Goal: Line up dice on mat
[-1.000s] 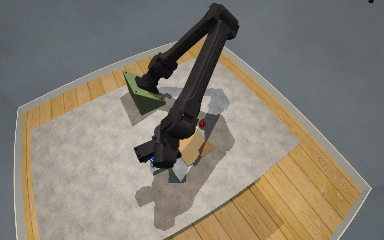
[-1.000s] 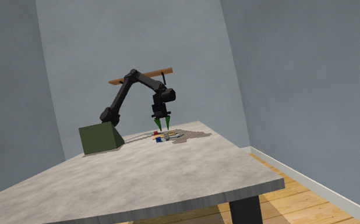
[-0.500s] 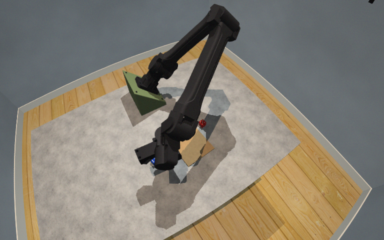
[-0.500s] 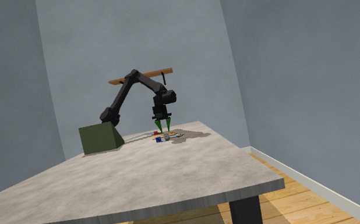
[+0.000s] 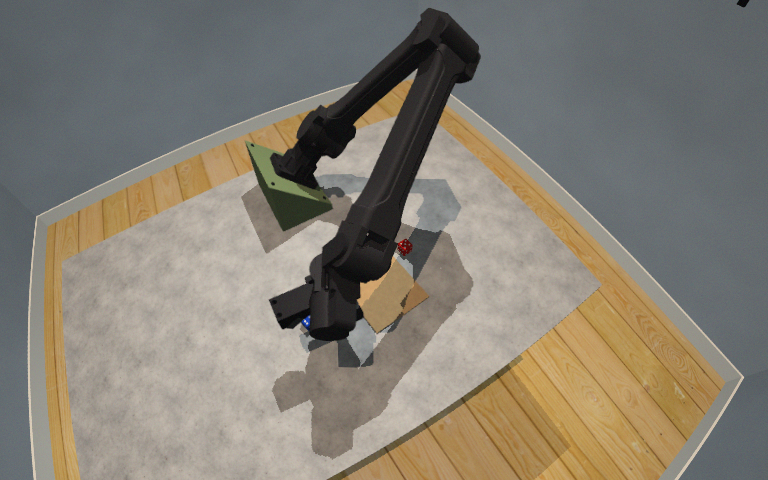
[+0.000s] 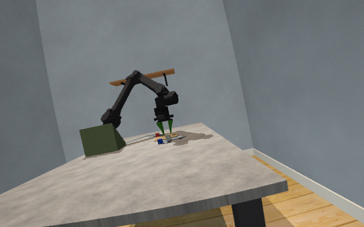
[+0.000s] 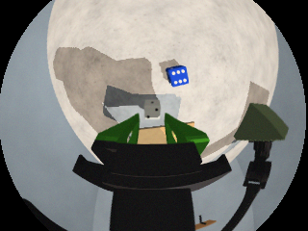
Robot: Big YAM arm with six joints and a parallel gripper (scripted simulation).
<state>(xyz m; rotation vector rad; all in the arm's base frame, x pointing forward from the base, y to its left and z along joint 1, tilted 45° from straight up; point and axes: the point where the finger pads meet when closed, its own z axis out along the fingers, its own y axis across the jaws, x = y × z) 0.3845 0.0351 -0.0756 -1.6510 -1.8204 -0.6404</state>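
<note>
Right now the white die is 30 mm below my hand. From my hand the other things lie so: red die (120 mm behind, 200 mm to the left, 30 mm below); tan mat (40 mm behind, 120 mm to the left, 40 mm below); blue die (30 mm behind, 60 mm to the right, 30 mm below).
</note>
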